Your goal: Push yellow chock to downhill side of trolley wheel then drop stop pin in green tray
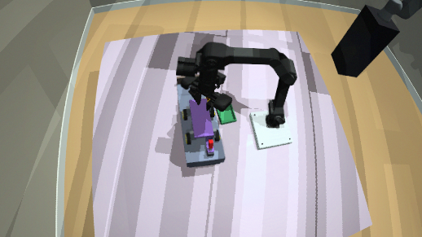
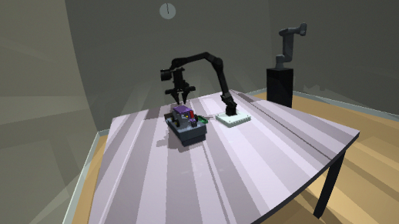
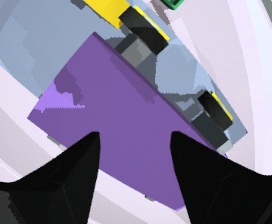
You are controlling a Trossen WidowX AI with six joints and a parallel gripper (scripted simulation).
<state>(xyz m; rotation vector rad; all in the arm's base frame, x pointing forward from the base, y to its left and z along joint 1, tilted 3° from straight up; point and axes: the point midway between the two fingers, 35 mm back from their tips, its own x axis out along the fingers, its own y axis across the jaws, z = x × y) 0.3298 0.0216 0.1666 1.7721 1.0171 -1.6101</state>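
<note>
Right now my gripper tip is 14 cm to the right of the red-headed stop pin, 4 cm past it and 4 cm above it. The rest, counted from my gripper tip: green tray (18 cm below, 11 cm behind, 7 cm to the right); then yellow chock (9 cm below, 7 cm to the right, 2 cm behind); then purple trolley (6 cm below, 4 cm to the left, 1 cm ahead).
</note>
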